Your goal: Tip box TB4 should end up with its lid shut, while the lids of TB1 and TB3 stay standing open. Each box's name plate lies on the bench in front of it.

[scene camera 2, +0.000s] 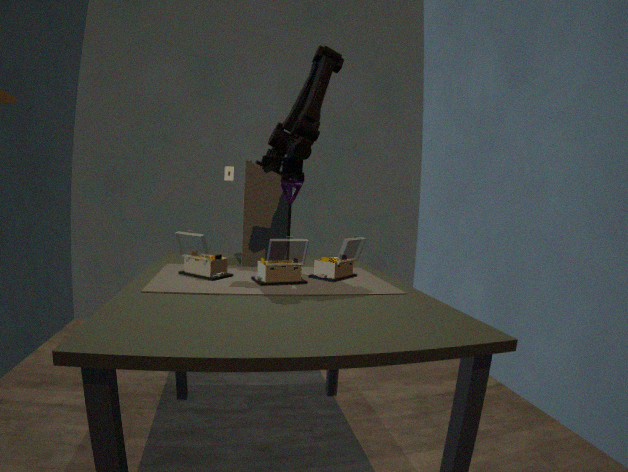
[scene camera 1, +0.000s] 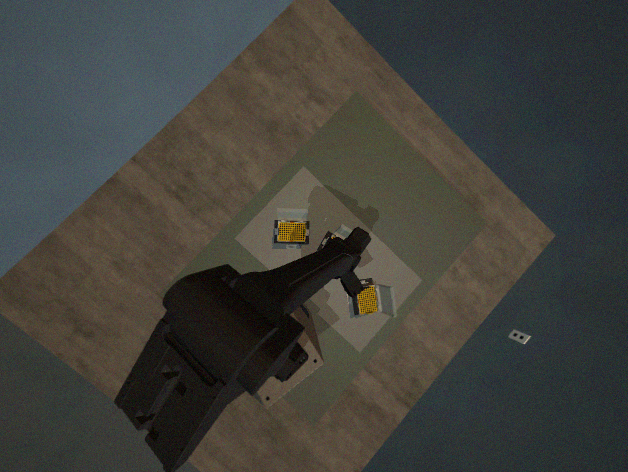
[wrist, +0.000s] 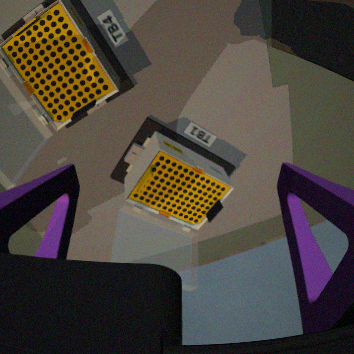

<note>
In view: the gripper (wrist: 177,174) and a pale mat (scene camera 1: 326,213).
The pale mat also shows in scene camera 2 (scene camera 2: 168,280) and in the wrist view (wrist: 213,70).
</note>
